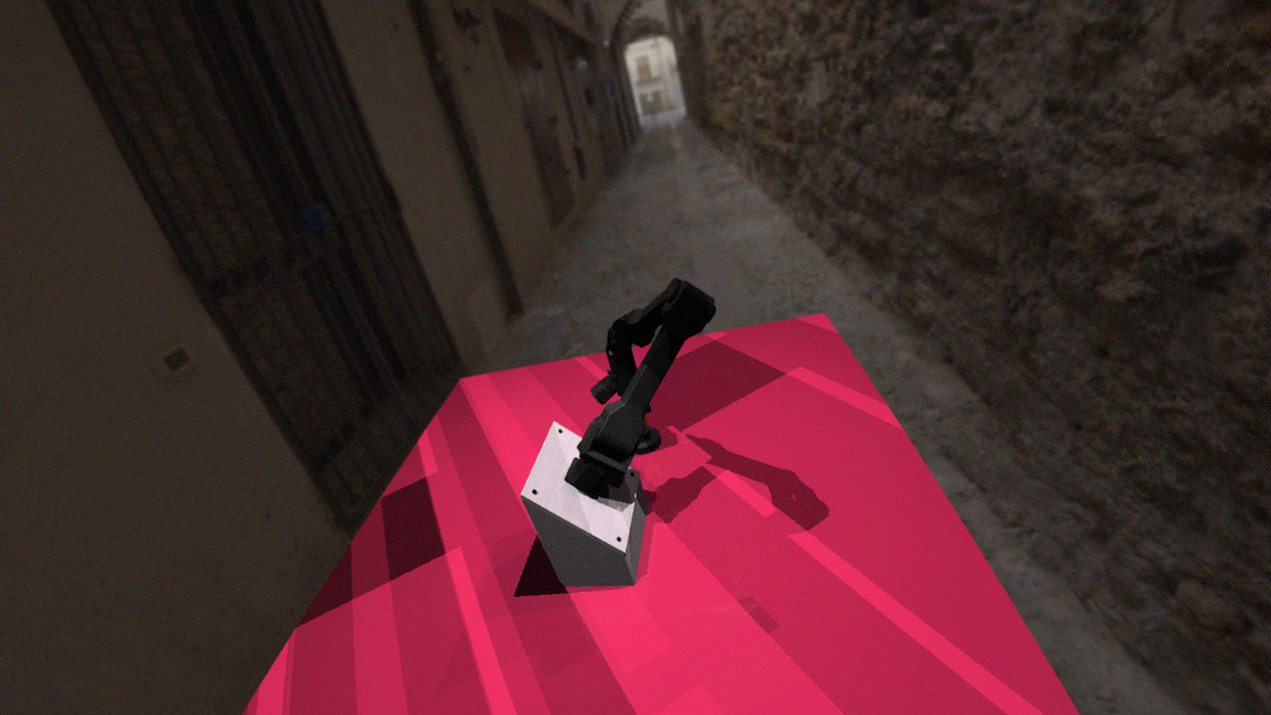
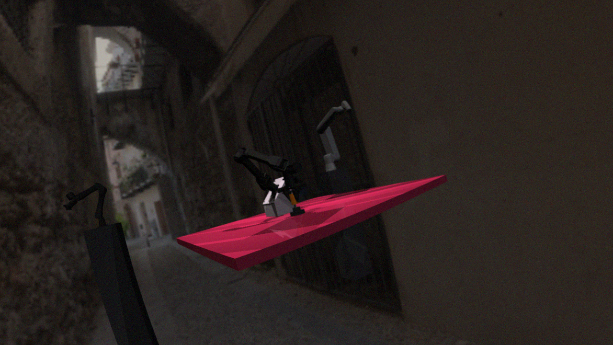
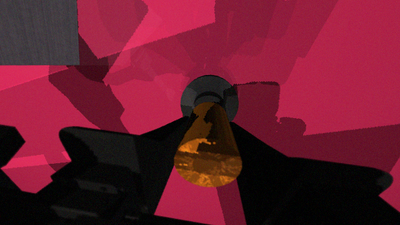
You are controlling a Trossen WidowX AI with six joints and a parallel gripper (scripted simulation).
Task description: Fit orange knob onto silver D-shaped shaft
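My gripper tip is 30 mm below the orange knob. Also, from my gripper tip: dark round pedestal (40 mm below).
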